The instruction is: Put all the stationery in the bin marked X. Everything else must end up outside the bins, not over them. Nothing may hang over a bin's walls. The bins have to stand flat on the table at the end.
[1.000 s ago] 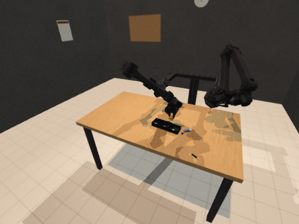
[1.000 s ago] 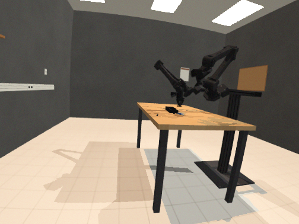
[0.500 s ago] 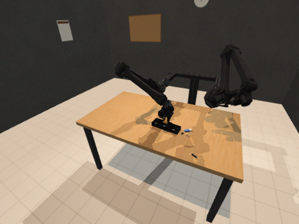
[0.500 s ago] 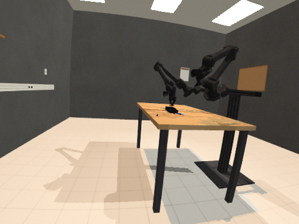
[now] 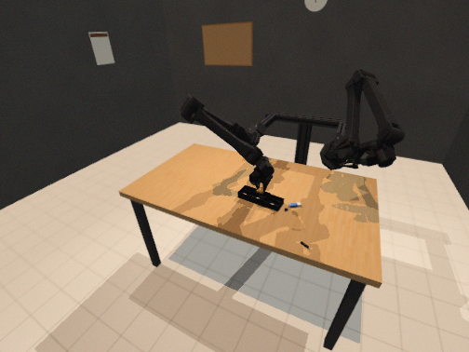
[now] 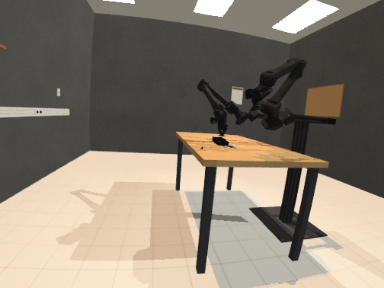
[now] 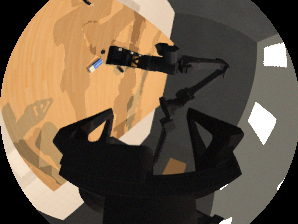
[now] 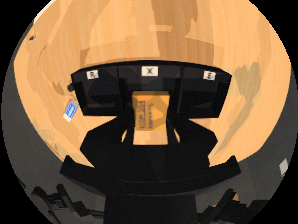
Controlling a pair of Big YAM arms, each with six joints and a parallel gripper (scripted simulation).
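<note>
My right gripper is now 50 mm above the black bin unit and 10 mm short of it. Also, from my right hand: orange item (right at my right hand); then blue item (200 mm to the left, 60 mm below, 30 mm behind).
</note>
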